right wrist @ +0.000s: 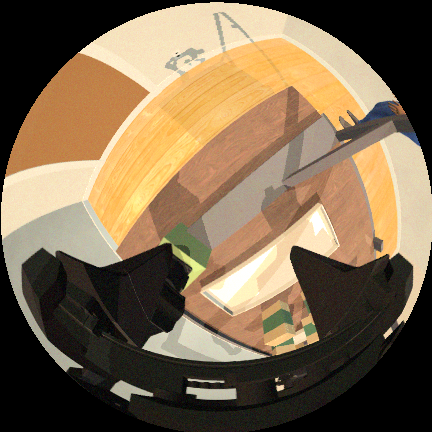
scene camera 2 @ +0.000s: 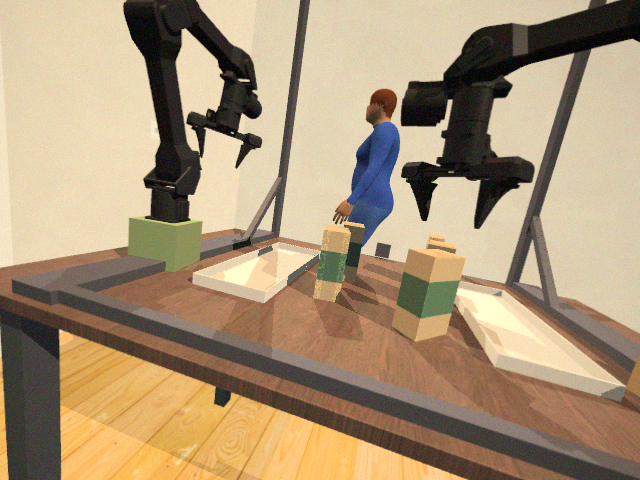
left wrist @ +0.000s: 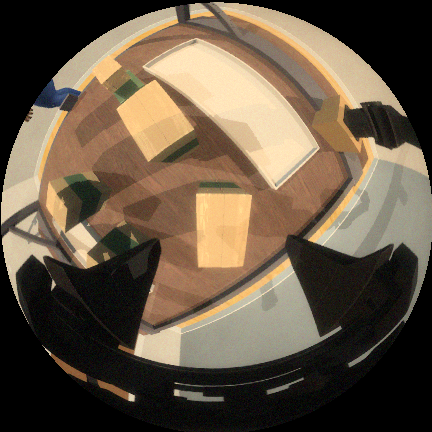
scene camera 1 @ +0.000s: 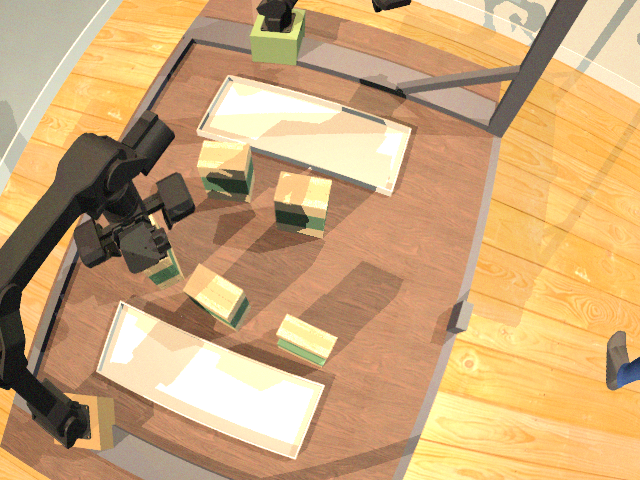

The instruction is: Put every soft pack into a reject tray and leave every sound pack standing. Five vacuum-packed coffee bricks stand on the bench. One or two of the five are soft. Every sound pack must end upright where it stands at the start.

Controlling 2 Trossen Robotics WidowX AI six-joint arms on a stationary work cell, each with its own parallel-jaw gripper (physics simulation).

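Seen in the pictures: left gripper, fingertip midpoint: (scene camera 2: 448, 224) (left wrist: 224, 243); right gripper, fingertip midpoint: (right wrist: 234, 251) (scene camera 2: 219, 163); left arm's base, origin of the base link: (left wrist: 351, 122) (scene camera 1: 75, 420); right arm's base, origin of the base link: (right wrist: 172, 267) (scene camera 2: 168, 219) (scene camera 1: 278, 22).
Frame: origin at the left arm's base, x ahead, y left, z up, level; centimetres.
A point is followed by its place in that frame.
Note:
Five tan packs with green bands stand upright. One pack (scene camera 1: 165, 274) {y -18.8, x 27.4, z -1.6 cm} (scene camera 2: 429, 297) {y -13.3, x 32.9, z -1.3 cm} (left wrist: 223, 230) {y -17.0, x 30.6, z 5.1 cm} is under my left gripper (scene camera 1: 135, 233) {y -18.0, x 29.7, z 9.9 cm} (scene camera 2: 451, 223) {y -18.0, x 29.7, z 9.9 cm} (left wrist: 224, 243) {y -18.0, x 29.7, z 9.9 cm}, which is open and empty above it. In scene camera 1 a second pack (scene camera 1: 217, 294) {y -29.2, x 22.4, z 5.2 cm} (left wrist: 157, 120) {y -27.2, x 23.4, z 5.2 cm} and a third pack (scene camera 1: 307, 338) {y -42.3, x 15.5, z 5.2 cm} (left wrist: 107, 72) {y -39.9, x 17.2, z 5.2 cm} stand near the lower white tray (scene camera 1: 232, 392) {y -29.0, x 7.5, z -8.5 cm} (scene camera 2: 558, 376) {y -5.1, x 16.7, z -7.7 cm} (left wrist: 240, 110) {y -20.2, x 12.9, z -8.5 cm}. A fourth pack (scene camera 1: 225, 167) {y -30.2, x 43.2, z 5.2 cm} (scene camera 2: 330, 263) {y -25.7, x 46.6, z -1.1 cm} (right wrist: 277, 320) {y -31.9, x 47.7, z -1.0 cm} and a fifth pack (scene camera 1: 302, 201) {y -42.5, x 36.6, z 5.2 cm} (scene camera 2: 354, 253) {y -38.4, x 38.4, z -1.4 cm} stand by the upper tray (scene camera 1: 310, 134) {y -44.8, x 56.3, z -8.5 cm} (scene camera 2: 230, 288) {y -24.6, x 64.3, z -7.7 cm} (right wrist: 270, 265) {y -44.4, x 58.8, z -8.5 cm}. My right gripper (scene camera 2: 219, 161) {y -55.4, x 75.3, z 15.0 cm} (right wrist: 234, 251) {y -55.4, x 75.3, z 15.0 cm} is open and empty. Softness cannot be told.
Both trays look empty. A green block (scene camera 1: 276, 46) {y -38.2, x 75.8, z -2.2 cm} (scene camera 2: 164, 242) {y -33.2, x 79.3, z -2.9 cm} carries the right arm, and a tan block (scene camera 1: 103, 423) {y -5.0, x 0.0, z -2.5 cm} carries the left arm. Dark frame posts (scene camera 1: 540, 67) {y -85.5, x 57.1, z 18.8 cm} rise at the bench edges. A person in blue (scene camera 2: 379, 160) stands beyond the bench.

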